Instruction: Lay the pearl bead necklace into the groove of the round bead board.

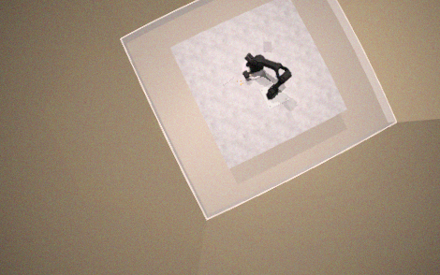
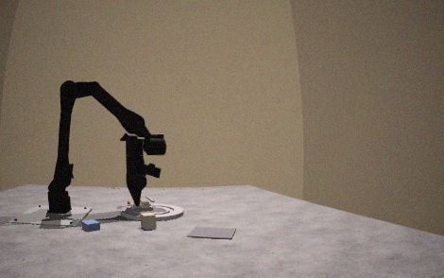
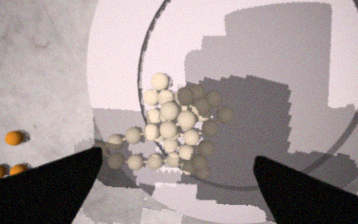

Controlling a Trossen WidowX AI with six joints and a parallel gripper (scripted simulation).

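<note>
The round bead board lies 5 cm ahead of my gripper tip, 4 cm to the right of it and 1 cm below it. From my gripper tip the other things lie so: flat grey plate (20 cm ahead, 26 cm to the right, 2 cm below); then cream cube (5 cm ahead, 20 cm to the right, 1 cm below); then blue block (10 cm behind, 24 cm to the right, 1 cm below).
</note>
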